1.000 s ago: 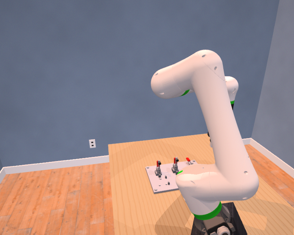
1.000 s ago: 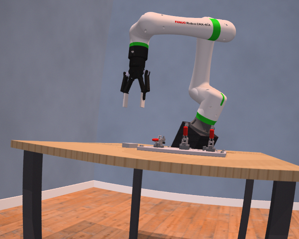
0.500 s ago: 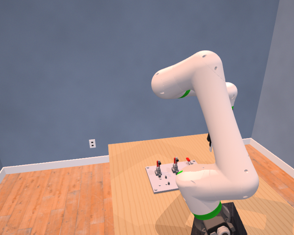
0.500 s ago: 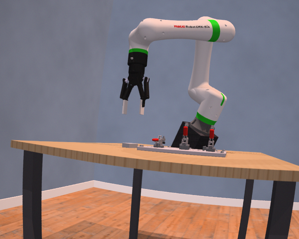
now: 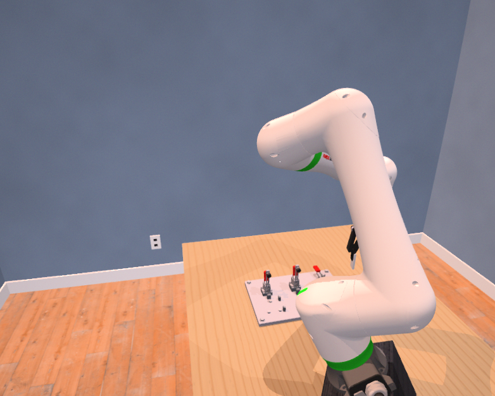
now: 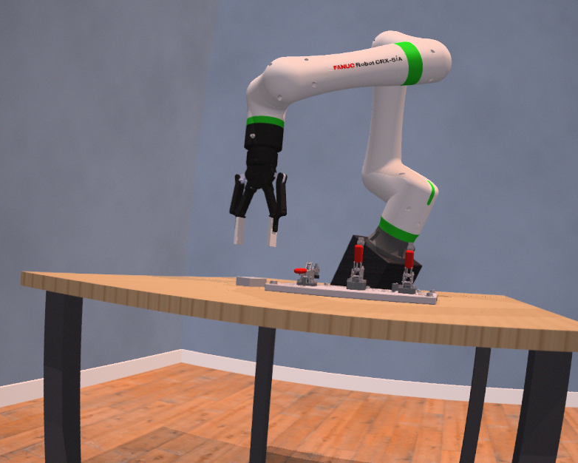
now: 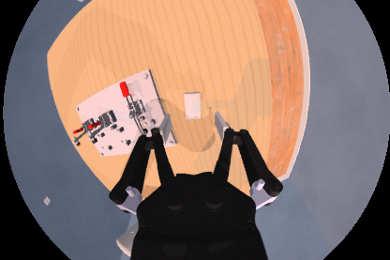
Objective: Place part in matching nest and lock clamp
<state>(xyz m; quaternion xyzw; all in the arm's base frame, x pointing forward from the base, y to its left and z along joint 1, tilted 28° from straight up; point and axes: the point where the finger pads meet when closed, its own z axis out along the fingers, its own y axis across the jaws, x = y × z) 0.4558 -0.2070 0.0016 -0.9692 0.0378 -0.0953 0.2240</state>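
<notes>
The pale grey part is 110 mm below my hand. Round my hand: grey fixture plate (250 mm to the left, 110 mm below, 40 mm behind).
</notes>
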